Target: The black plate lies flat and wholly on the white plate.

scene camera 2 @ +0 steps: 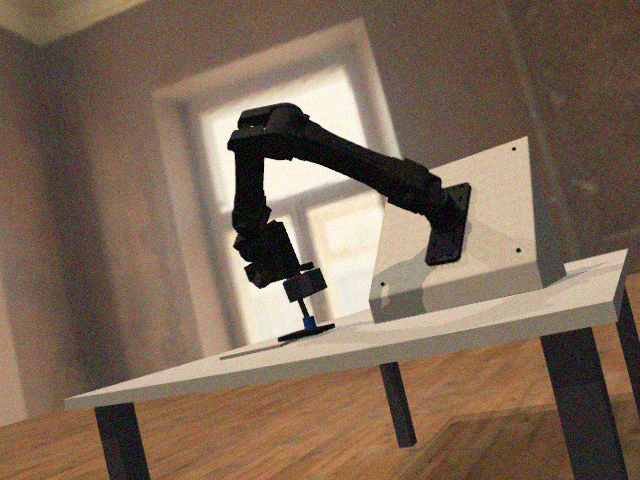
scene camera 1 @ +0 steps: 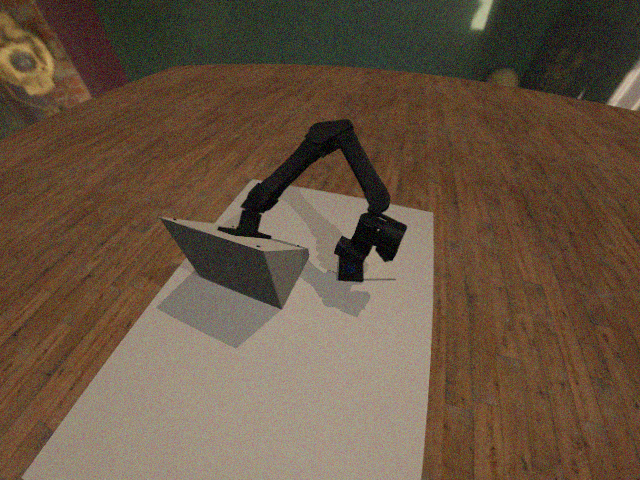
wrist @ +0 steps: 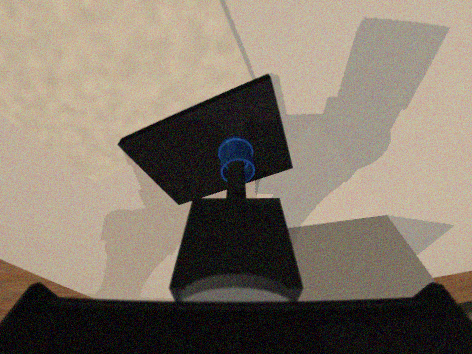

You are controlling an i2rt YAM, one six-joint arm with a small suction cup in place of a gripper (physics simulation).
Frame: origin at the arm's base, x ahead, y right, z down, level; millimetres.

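Seen in the pictures: hand, tool point: (scene camera 1: pixel 349 270) (wrist: pixel 236 147); arm's base, link origin: (scene camera 2: pixel 450 224) (scene camera 1: pixel 246 234).
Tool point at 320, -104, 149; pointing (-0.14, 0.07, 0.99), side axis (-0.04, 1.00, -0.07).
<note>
Offsets run from my tool point to a thing's middle, as dx, dy, dz.
My suction gripper (scene camera 1: pixel 350 269) (scene camera 2: pixel 309 323) (wrist: pixel 236 150), with a blue cup, holds the black plate {-2, -20, -4} (scene camera 2: pixel 292 337) (wrist: pixel 195 137) by its upper face. The black plate hangs level with the table, very low; whether it touches anything is unclear. In scene view 1 I cannot make it out behind the wrist. The white plate {+66, -86, +3} (scene camera 1: pixel 381 279) (scene camera 2: pixel 248 352) (wrist: pixel 125 55) lies flat on the pale table, a thin slab with a mottled top. In the wrist view the black plate covers part of it, and its upper right corner reaches past the white plate's right edge line. The white plate's near edge is hidden.
A large pale wedge-shaped block (scene camera 1: pixel 227 258) (scene camera 2: pixel 485 206) (wrist: pixel 350 255) carries the arm's base and stands on the white table top (scene camera 1: pixel 289 413) (scene camera 2: pixel 361 353). The arm's shadow falls across the table beside the plates.
</note>
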